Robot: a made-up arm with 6 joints.
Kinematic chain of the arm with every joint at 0, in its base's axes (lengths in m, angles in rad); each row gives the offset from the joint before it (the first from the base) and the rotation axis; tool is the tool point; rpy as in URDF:
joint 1: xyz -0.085 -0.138 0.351 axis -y
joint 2: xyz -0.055 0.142 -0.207 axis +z
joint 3: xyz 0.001 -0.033 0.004 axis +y
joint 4: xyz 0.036 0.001 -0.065 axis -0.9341 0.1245 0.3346
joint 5: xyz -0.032 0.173 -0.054 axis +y
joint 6: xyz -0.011 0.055 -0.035 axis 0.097 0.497 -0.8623
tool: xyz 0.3 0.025 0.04 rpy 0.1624 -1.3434 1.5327
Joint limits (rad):
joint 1: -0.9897..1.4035
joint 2: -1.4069..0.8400
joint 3: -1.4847..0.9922
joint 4: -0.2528..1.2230
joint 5: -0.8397..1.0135
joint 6: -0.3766..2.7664
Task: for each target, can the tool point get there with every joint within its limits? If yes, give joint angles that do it. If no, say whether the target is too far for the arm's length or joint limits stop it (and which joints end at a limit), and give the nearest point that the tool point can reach.
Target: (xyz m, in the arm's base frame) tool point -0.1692 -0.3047 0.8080
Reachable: no: joint limits stop it (at a limit: joint 1, joint 2, joint 3, joint 6) | nearest point -0.0353 -0.2086 0.6504 | short by 0.228 m
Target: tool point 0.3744 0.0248 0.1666
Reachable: yes | joints 1.1612 -0.1461 0.7235 0.6562 -0.4426 0.7639
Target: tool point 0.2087 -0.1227 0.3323
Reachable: yes | joints 0.3633 -0.7453 -0.8533 0.2953 -0.1106 0.3545
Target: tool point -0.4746 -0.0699 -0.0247
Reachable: yes | joints -0.6031 -0.2368 0.6313 0.5012 0.1532 0.9579
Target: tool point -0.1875 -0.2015 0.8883
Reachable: no: joint limits stop it (at a limit: joint 1, joint 3, joint 4, joint 6) | nearest point -0.0494 -0.1332 0.6736 | short by 0.264 m
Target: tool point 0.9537 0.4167 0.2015
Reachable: no: too far | nearest point 0.5633 0.2247 0.2121 | short by 0.435 m
